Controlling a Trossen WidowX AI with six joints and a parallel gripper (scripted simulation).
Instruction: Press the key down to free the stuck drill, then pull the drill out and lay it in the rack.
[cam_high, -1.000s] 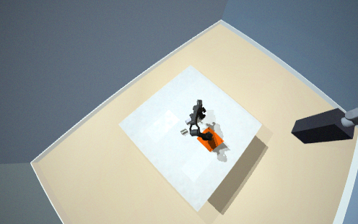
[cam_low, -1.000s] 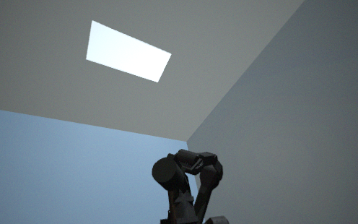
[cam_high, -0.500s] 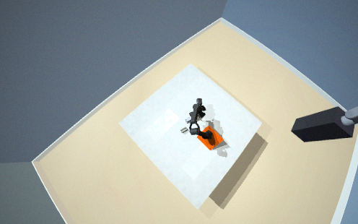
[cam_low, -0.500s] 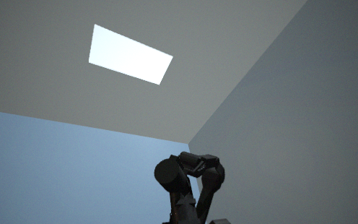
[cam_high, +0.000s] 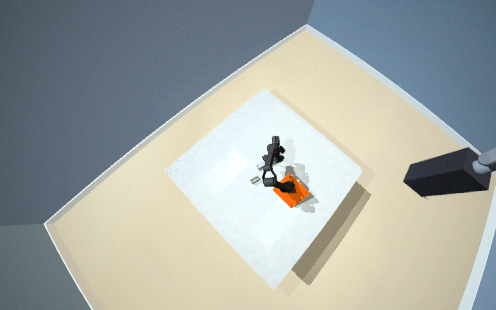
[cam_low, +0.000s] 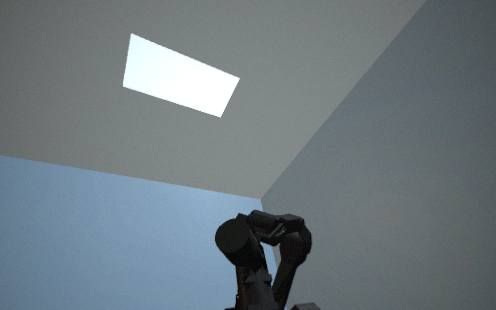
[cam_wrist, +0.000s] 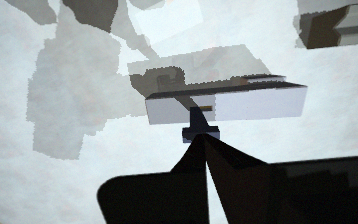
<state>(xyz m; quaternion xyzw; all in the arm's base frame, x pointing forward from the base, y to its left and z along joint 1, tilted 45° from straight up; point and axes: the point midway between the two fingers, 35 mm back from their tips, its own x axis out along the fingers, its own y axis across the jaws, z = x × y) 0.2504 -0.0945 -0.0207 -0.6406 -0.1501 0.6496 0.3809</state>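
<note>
Right now my gripper tip is 7 cm above the drill, 6 cm to the right of it and 1 cm short of it. Also, from my gripper tip: grey ribbed block (22 cm to the left, 10 cm below, 1 cm behind).
</note>
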